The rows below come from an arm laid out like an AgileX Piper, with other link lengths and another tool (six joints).
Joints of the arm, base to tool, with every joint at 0 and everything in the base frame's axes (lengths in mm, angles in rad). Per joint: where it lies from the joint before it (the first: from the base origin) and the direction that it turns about. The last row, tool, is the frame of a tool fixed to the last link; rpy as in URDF.
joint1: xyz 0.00 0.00 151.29 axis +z
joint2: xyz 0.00 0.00 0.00 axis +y
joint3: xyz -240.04 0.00 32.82 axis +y
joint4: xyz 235.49 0.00 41.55 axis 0.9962 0 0.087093
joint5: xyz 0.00 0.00 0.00 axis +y
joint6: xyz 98.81 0.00 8.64 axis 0.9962 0 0.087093
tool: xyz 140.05 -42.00 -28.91 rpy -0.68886 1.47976 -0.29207
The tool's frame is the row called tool.
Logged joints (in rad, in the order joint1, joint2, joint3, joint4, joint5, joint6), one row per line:
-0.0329 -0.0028 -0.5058 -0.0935 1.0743 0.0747
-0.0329 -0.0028 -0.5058 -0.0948 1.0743 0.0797
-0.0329 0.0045 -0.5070 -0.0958 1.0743 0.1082
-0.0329 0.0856 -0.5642 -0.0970 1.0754 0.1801
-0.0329 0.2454 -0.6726 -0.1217 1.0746 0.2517
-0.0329 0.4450 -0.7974 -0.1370 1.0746 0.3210
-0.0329 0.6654 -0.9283 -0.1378 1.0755 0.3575
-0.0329 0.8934 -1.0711 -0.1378 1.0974 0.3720
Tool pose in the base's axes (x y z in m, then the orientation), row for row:
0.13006 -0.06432 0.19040 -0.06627 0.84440 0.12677 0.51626
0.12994 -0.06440 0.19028 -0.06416 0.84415 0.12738 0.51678
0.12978 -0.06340 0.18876 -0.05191 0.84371 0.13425 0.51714
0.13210 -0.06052 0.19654 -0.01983 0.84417 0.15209 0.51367
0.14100 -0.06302 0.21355 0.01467 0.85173 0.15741 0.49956
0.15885 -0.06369 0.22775 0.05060 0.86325 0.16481 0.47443
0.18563 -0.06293 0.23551 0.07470 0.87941 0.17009 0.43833
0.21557 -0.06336 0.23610 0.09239 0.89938 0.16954 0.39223
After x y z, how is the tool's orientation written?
As a quaternion, x y z w.
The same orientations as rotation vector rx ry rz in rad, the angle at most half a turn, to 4 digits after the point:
-0.1591 2.0277 0.3044
-0.1540 2.0267 0.3058
-0.1246 2.0253 0.3223
-0.0477 2.0295 0.3656
0.0355 2.0602 0.3808
0.1238 2.1113 0.4031
0.1857 2.1859 0.4228
0.2346 2.2835 0.4304

